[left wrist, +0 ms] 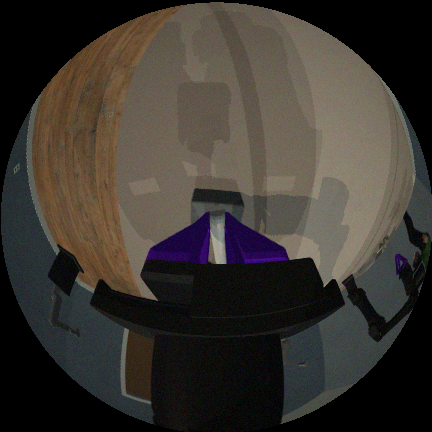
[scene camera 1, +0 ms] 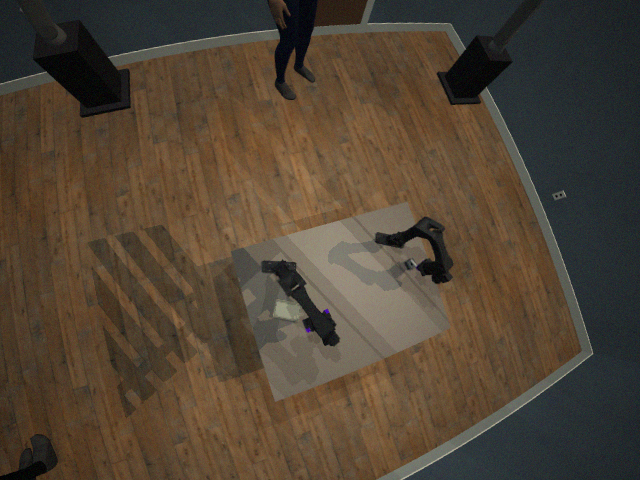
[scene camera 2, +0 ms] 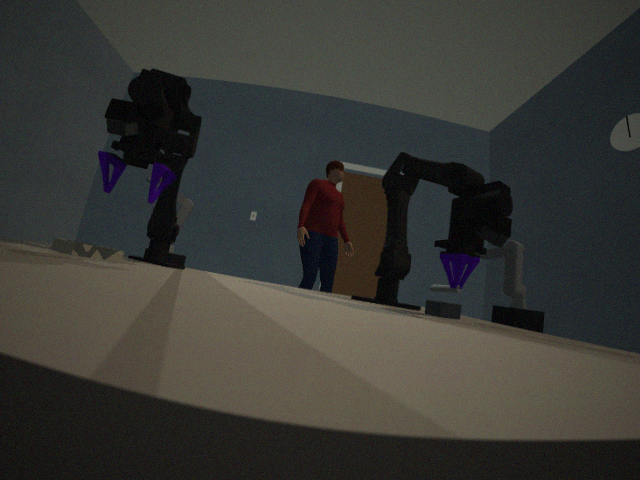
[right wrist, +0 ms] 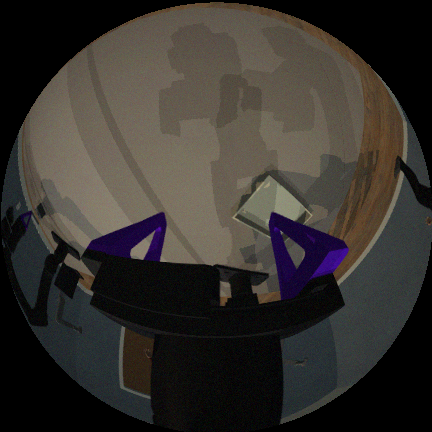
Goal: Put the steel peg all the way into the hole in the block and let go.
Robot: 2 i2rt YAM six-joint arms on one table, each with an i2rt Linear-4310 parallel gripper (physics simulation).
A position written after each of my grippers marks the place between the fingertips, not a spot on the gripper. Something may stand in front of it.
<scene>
My left gripper (scene camera 2: 455, 288) holds a steel peg (left wrist: 216, 213); nothing else touches it. My right gripper (scene camera 2: 128, 197) is open, with nothing in its grasp. I also see a grey block with a hole (left wrist: 202, 199) and a shallow tray (right wrist: 265, 195).
My right gripper is seen too in the right wrist view (right wrist: 217, 217).
</scene>
